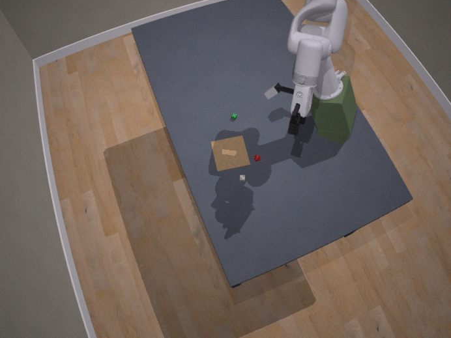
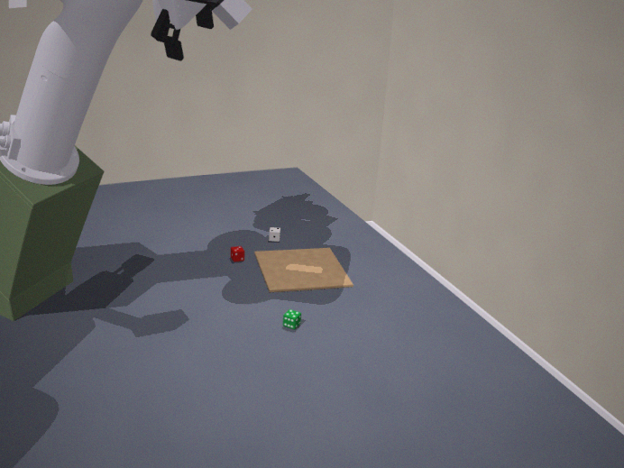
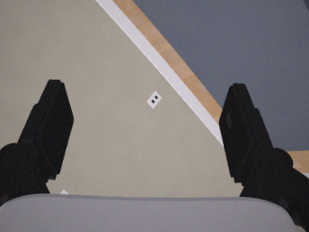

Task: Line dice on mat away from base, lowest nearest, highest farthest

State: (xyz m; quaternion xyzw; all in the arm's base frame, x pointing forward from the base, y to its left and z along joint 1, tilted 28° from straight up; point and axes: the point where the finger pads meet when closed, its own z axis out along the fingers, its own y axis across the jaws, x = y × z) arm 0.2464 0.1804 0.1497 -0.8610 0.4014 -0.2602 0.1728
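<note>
My hand is 1 cm short of the green die, 32 cm to the left of it and 37 cm above it. Also, from my hand: mat (13 cm ahead, 19 cm to the right, 38 cm below); red die (5 cm ahead, 10 cm to the right, 37 cm below); white die (15 cm ahead, 7 cm to the right, 37 cm below).
</note>
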